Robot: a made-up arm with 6 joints. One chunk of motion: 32 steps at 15 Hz.
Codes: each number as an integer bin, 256 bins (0 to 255) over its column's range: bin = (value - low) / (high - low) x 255, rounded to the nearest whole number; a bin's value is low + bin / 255 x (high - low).
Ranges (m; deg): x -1.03..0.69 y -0.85..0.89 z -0.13..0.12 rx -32..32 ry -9..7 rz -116..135
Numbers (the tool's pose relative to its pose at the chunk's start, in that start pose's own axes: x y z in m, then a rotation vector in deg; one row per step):
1: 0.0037 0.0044 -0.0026 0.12 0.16 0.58
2: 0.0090 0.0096 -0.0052 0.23 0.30 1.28
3: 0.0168 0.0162 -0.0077 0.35 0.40 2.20
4: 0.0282 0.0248 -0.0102 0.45 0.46 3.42
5: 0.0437 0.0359 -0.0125 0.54 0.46 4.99
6: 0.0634 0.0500 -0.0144 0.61 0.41 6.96
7: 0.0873 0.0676 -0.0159 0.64 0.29 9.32
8: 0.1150 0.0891 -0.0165 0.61 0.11 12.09
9: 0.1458 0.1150 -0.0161 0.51 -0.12 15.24
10: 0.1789 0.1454 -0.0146 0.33 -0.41 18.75
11: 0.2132 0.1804 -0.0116 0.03 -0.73 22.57
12: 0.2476 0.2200 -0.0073 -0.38 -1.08 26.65
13: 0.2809 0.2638 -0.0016 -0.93 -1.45 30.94
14: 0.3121 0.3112 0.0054 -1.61 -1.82 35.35
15: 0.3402 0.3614 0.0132 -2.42 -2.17 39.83
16: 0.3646 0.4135 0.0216 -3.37 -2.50 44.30
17: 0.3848 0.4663 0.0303 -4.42 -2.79 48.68
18: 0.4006 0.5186 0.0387 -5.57 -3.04 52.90
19: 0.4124 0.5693 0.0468 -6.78 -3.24 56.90
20: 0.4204 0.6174 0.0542 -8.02 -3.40 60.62
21: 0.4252 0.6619 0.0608 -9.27 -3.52 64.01
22: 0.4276 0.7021 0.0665 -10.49 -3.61 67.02
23: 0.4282 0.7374 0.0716 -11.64 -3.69 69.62
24: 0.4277 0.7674 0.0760 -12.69 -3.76 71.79
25: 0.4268 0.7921 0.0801 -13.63 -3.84 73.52
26: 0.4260 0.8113 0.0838 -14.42 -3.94 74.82
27: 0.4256 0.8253 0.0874 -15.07 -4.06 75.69
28: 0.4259 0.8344 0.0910 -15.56 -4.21 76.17
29: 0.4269 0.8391 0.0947 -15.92 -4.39 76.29
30: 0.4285 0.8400 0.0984 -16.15 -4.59 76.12
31: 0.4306 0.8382 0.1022 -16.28 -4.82 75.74
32: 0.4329 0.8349 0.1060 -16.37 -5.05 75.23
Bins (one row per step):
1: 153 125 130 128 146 118
2: 154 126 127 128 148 119
3: 155 127 125 129 150 120
4: 157 128 122 129 151 121
5: 159 130 120 130 151 123
6: 162 132 118 130 150 125
7: 166 134 116 130 148 127
8: 170 138 116 130 145 130
9: 174 141 116 130 142 133
10: 179 146 118 129 137 137
11: 184 151 121 128 132 141
12: 189 157 125 126 126 145
13: 194 163 131 124 120 149
14: 199 170 138 121 114 154
15: 203 178 146 118 109 158
16: 207 185 155 114 104 163
17: 210 193 164 110 99 167
18: 212 201 172 105 95 172
19: 214 208 180 100 92 176
20: 215 215 188 96 89 179
21: 216 222 195 91 87 183
22: 216 227 200 86 86 186
23: 216 233 206 81 85 189
24: 216 237 210 77 84 191
25: 216 241 214 73 82 193
26: 216 243 218 70 81 194
27: 216 246 222 67 79 195
28: 216 247 225 66 76 195
29: 216 248 229 64 73 195
30: 216 248 233 63 70 195
31: 217 247 237 63 67 195
32: 217 247 241 62 63 194

